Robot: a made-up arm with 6 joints. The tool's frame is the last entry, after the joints.
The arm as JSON. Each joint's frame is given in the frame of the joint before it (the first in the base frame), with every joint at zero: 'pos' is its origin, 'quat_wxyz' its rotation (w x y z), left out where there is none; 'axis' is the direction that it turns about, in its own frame. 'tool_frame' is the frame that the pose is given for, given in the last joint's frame.
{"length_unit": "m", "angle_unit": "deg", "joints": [
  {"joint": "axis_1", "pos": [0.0, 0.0, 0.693], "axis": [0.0, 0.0, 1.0]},
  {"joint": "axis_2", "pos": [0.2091, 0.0, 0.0], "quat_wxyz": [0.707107, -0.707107, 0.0, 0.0], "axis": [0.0, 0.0, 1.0]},
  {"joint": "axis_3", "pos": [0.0, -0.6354, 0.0], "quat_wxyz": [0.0, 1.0, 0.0, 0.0], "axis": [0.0, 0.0, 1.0]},
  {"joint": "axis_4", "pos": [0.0, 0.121, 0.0], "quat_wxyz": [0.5, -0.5, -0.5, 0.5], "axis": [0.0, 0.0, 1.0]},
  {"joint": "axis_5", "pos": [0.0, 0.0, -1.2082], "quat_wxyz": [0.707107, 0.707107, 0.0, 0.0], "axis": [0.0, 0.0, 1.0]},
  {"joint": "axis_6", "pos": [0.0, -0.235, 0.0], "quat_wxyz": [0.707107, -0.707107, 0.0, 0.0], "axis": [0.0, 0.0, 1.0]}
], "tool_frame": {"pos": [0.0, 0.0, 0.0], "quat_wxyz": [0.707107, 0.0, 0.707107, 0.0]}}
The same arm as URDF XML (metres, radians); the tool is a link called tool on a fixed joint. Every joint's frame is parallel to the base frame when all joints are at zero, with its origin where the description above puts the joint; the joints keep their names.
<robot name="arm">
<joint name="tool_joint" type="fixed"><parent link="link6"/><child link="tool"/><origin xyz="0.0000 0.0000 0.0000"/></joint>
<joint name="axis_6" type="continuous"><parent link="link5"/><child link="link6"/><origin xyz="0.2350 0.0000 0.0000"/><axis xyz="-1 0 0"/></joint>
<joint name="axis_5" type="continuous"><parent link="link4"/><child link="link5"/><origin xyz="1.2082 0.0000 0.0000"/><axis xyz="0 -1 0"/></joint>
<joint name="axis_4" type="continuous"><parent link="link3"/><child link="link4"/><origin xyz="0.0000 0.0000 0.1210"/><axis xyz="-1 0 0"/></joint>
<joint name="axis_3" type="continuous"><parent link="link2"/><child link="link3"/><origin xyz="0.0000 0.0000 0.6354"/><axis xyz="0 -1 0"/></joint>
<joint name="axis_2" type="continuous"><parent link="link1"/><child link="link2"/><origin xyz="0.2091 0.0000 0.0000"/><axis xyz="0 1 0"/></joint>
<joint name="axis_1" type="continuous"><parent link="base"/><child link="link1"/><origin xyz="0.0000 0.0000 0.6930"/><axis xyz="0 0 1"/></joint>
<link name="base"/>
<link name="link1"/>
<link name="link2"/>
<link name="link3"/>
<link name="link4"/>
<link name="link5"/>
<link name="link6"/>
<link name="tool"/>
</robot>

